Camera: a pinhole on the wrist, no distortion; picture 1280 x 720 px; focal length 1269.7 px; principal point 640.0 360.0 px. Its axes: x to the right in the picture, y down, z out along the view. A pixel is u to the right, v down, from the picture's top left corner.
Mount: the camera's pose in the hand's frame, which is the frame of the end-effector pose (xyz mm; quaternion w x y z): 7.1 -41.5 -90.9 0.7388 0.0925 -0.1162 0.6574
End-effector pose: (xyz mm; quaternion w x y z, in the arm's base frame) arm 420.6 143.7 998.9 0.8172 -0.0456 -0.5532 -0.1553
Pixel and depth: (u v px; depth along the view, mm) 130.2 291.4 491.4
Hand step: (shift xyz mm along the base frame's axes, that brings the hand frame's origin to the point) -404.2 -272.9 75.4
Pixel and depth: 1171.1 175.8 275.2
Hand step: -173.4 26.0 119.4
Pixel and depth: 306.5 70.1 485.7
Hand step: -370.0 -232.7 171.4
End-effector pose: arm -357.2 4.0 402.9 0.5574 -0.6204 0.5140 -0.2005
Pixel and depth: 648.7 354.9 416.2
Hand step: 314.4 135.7 55.2
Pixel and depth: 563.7 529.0 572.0
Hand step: 421.4 268.2 107.2
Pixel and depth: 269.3 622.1 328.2
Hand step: 216.0 136.1 167.5
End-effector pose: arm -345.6 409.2 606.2 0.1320 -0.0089 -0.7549 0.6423
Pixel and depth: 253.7 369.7 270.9
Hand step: 17.5 -176.9 169.0
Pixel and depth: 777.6 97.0 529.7
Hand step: -159.9 -429.2 106.3
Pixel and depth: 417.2 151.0 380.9
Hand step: -60.4 -277.3 188.9
